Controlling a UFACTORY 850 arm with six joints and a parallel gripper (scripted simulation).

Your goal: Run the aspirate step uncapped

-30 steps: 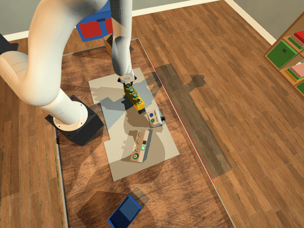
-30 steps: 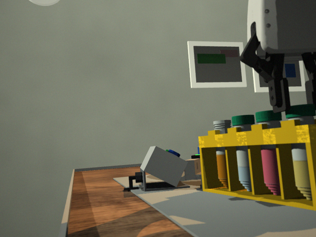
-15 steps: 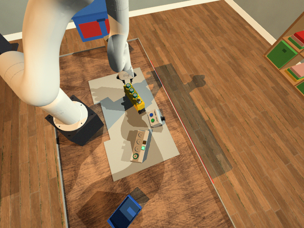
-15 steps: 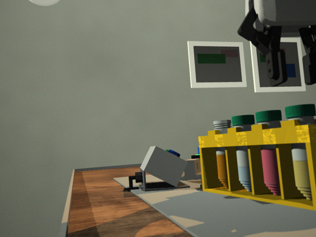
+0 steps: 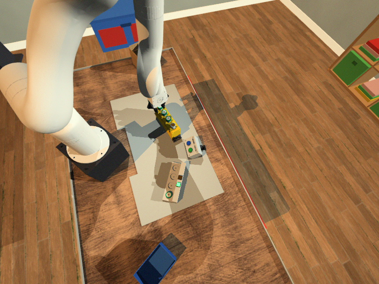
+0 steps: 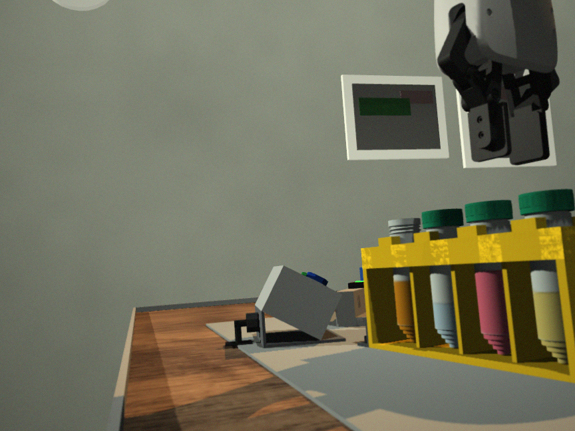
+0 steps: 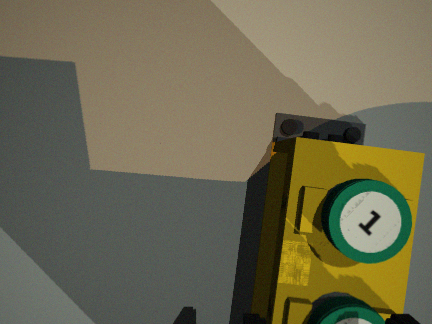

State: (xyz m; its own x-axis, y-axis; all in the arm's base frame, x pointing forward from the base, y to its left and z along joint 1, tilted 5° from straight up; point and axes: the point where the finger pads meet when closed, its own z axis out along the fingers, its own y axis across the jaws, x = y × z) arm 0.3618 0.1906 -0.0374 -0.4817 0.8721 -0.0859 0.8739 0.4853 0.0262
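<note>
Right now my hand is 30 mm past the green cap, 470 mm to the left of it and 160 mm above it. The rest, counted from my hand: blue cycle key: 130 mm ahead, 210 mm to the right, 110 mm below; then grey key housing: 150 mm ahead, 220 mm to the right, 120 mm below; then green key: 140 mm ahead, 250 mm to the right, 110 mm below.
</note>
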